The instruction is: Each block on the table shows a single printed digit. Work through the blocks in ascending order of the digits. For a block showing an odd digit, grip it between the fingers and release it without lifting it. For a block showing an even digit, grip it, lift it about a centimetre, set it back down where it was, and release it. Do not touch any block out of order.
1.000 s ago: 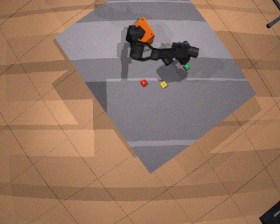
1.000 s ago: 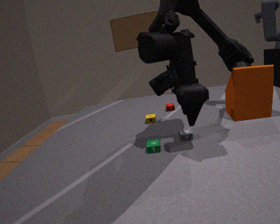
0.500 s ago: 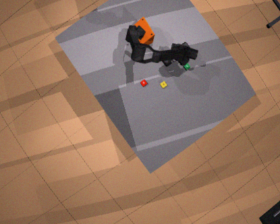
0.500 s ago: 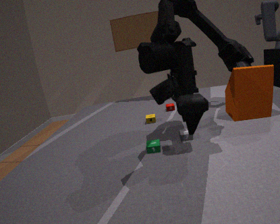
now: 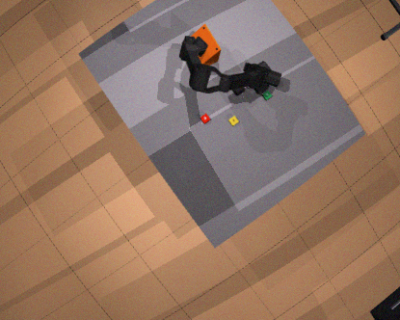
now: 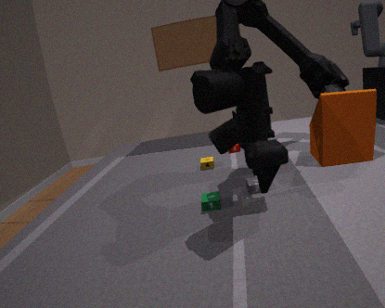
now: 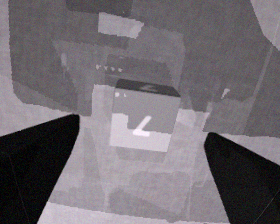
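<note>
The grey block is 10 mm ahead of my gripper tip. Round my gripper tip: red block (250 mm to the right); yellow block (90 mm ahead, 160 mm to the right); green block (100 mm ahead, 30 mm to the left).
</note>
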